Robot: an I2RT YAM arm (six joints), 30 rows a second.
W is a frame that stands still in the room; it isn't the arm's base.
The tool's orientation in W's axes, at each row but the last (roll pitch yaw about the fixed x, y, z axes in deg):
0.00, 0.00, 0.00
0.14, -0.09, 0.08
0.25, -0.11, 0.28
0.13, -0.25, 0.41
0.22, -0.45, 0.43
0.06, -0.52, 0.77
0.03, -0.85, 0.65
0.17, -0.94, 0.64
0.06, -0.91, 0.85
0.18, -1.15, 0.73
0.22, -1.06, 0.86
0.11, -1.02, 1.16
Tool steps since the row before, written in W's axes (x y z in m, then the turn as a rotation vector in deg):
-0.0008, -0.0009, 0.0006, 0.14, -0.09, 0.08
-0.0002, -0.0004, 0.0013, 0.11, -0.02, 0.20
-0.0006, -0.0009, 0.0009, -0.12, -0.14, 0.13
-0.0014, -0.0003, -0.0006, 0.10, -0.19, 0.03
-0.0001, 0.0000, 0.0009, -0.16, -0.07, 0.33
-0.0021, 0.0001, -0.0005, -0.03, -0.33, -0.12
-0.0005, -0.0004, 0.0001, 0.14, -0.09, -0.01
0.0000, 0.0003, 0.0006, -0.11, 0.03, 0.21
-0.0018, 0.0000, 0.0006, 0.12, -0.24, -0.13
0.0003, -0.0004, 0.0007, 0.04, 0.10, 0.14
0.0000, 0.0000, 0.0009, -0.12, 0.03, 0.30
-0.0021, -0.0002, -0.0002, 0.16, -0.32, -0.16
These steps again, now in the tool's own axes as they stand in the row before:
-0.0008, -0.0009, 0.0006, 0.14, -0.09, 0.08
-0.0002, -0.0004, 0.0013, 0.11, -0.02, 0.20
-0.0006, -0.0009, 0.0009, -0.12, -0.14, 0.13
-0.0014, -0.0003, -0.0006, 0.10, -0.19, 0.03
-0.0001, 0.0000, 0.0009, -0.16, -0.07, 0.33
-0.0021, 0.0001, -0.0005, -0.04, -0.33, -0.12
-0.0005, -0.0004, 0.0001, 0.14, -0.09, -0.01
0.0000, 0.0003, 0.0006, -0.11, 0.03, 0.21
-0.0018, 0.0000, 0.0006, 0.11, -0.24, -0.13
0.0003, -0.0004, 0.0007, 0.04, 0.10, 0.14
0.0000, 0.0000, 0.0009, -0.11, 0.03, 0.30
-0.0021, -0.0002, -0.0002, 0.15, -0.32, -0.16

